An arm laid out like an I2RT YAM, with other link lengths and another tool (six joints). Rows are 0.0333 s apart.
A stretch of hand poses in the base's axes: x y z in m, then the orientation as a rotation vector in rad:
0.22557, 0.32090, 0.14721, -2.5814, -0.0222, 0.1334
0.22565, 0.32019, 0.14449, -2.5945, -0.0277, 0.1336
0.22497, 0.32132, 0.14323, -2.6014, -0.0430, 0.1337
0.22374, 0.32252, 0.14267, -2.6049, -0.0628, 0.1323
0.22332, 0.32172, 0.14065, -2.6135, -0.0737, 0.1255
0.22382, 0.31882, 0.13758, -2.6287, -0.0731, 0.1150
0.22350, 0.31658, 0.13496, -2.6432, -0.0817, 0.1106
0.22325, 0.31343, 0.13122, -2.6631, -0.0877, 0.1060
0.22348, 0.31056, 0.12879, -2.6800, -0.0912, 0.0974
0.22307, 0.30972, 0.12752, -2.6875, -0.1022, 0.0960
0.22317, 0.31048, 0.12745, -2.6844, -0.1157, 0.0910
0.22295, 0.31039, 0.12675, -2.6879, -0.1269, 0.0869
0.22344, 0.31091, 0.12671, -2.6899, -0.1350, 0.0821
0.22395, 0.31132, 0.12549, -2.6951, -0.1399, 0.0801
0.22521, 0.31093, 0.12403, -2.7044, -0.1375, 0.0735
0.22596, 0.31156, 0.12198, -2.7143, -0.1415, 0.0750
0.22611, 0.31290, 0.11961, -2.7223, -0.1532, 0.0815
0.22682, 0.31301, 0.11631, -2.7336, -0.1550, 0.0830
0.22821, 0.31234, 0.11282, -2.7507, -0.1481, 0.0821
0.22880, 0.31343, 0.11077, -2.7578, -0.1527, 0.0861
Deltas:
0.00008, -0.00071, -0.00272, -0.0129, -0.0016, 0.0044
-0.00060, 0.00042, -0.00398, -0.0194, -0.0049, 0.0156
-0.00183, 0.00162, -0.00454, -0.0224, -0.0101, 0.0295
-0.00225, 0.00082, -0.00656, -0.0305, -0.0174, 0.0360
-0.00175, -0.00208, -0.00963, -0.0453, -0.0253, 0.0339
-0.00207, -0.00432, -0.01225, -0.0595, -0.0307, 0.0395
-0.00232, -0.00747, -0.01599, -0.0791, -0.0358, 0.0433
-0.00209, -0.01034, -0.01842, -0.0956, -0.0431, 0.0444
-0.00250, -0.01118, -0.01969, -0.1030, -0.0465, 0.0520
-0.00240, -0.01042, -0.01976, -0.0997, -0.0526, 0.0603
-0.00262, -0.01051, -0.02046, -0.1031, -0.0578, 0.0674
-0.00213, -0.00999, -0.02050, -0.1049, -0.0628, 0.0721
-0.00162, -0.00958, -0.02172, -0.1101, -0.0653, 0.0752
-0.00036, -0.00997, -0.02318, -0.1192, -0.0696, 0.0724
0.00039, -0.00934, -0.02523, -0.1291, -0.0696, 0.0757
0.00054, -0.00800, -0.02760, -0.1374, -0.0677, 0.0852
0.00125, -0.00789, -0.03090, -0.1488, -0.0673, 0.0869
0.00264, -0.00856, -0.03439, -0.1658, -0.0670, 0.0823
0.00323, -0.00747, -0.03644, -0.1730, -0.0653, 0.0863

